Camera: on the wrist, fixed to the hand. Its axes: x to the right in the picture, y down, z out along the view.
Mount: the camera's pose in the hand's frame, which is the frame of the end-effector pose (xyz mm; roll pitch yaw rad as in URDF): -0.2 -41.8 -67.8 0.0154 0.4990 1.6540
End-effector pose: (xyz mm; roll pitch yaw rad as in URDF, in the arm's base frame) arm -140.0 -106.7 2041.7 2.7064 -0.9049 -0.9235
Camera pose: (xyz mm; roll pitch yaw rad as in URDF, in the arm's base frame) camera -107.8 -39.0 2068.6 -2.0154 -0.4540 2.9368
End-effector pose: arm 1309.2 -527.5 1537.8 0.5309 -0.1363 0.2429
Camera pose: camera 1319.9 -526.6 1458.9 -0.1627 -0.0202 1.8902
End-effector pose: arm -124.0 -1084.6 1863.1 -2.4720 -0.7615 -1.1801
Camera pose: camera -153.4 -1037.5 1920.2 -2.4052 0.1727 -2.6869
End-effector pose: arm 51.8 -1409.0 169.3 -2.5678 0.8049 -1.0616
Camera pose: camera 78.2 -1459.8 224.6 2.3096 -0.0019 -2.7358
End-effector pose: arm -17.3 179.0 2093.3 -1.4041 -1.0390 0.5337
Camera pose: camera -2.1 102.3 2108.3 -1.7941 0.5713 0.1348
